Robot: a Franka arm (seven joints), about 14 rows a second.
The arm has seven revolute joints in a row. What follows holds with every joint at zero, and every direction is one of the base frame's.
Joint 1 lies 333.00 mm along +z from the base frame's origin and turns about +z.
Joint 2 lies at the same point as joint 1 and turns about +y.
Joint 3 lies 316.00 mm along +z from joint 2 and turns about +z.
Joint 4 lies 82.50 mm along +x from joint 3 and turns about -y.
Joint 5 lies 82.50 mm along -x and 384.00 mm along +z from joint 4 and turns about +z.
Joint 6 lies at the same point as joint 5 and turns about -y.
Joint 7 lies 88.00 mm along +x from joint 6 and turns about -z.
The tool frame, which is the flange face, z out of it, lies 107.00 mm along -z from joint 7; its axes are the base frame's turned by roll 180.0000, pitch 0.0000 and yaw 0.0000 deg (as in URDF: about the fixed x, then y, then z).
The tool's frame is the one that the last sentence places.
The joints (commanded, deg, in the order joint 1, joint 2, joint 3, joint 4, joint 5, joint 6, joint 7), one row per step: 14.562 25.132 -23.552 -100.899 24.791 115.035 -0.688; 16.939 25.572 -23.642 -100.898 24.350 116.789 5.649; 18.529 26.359 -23.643 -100.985 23.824 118.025 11.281; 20.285 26.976 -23.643 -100.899 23.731 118.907 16.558; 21.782 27.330 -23.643 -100.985 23.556 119.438 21.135; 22.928 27.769 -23.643 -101.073 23.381 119.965 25.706; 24.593 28.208 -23.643 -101.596 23.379 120.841 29.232; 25.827 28.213 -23.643 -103.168 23.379 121.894 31.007; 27.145 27.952 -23.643 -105.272 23.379 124.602 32.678
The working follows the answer.
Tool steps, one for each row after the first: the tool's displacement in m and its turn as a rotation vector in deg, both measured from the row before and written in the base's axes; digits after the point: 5 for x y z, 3 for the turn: 0.00476 0.02354 -0.00242 -1.594 0.259 -3.941; 0.00220 0.01616 -0.00748 -1.447 0.875 -3.841; 0.00199 0.01902 -0.00476 -0.916 0.641 -3.486; 0.00009 0.01616 -0.00373 -0.747 0.721 -2.991; -0.00019 0.01220 -0.00464 -0.790 0.754 -3.337; -0.00228 0.01722 -0.00738 -0.671 0.615 -2.023; -0.00688 0.01041 -0.01022 -0.464 0.781 -0.949; -0.00662 0.00935 -0.00900 -0.678 -0.591 -1.062
Tool pose at each row, in the base's axes (x y z in m, rotation vector in deg; rounded; the steps above come from the unrounded poses): 0.63585 -0.05373 0.32406 -164.987 28.021 10.357; 0.64061 -0.03019 0.32164 -165.283 34.096 9.778; 0.64281 -0.01403 0.31416 -165.316 40.140 10.131; 0.64480 0.00499 0.30939 -164.777 45.505 10.340; 0.64489 0.02115 0.30566 -164.170 50.128 10.774; 0.64470 0.03335 0.30102 -163.299 55.260 11.198; 0.64242 0.05057 0.29364 -162.895 58.471 11.598; 0.63554 0.06099 0.28342 -162.907 60.132 12.431; 0.62891 0.07034 0.27442 -162.761 61.782 11.171

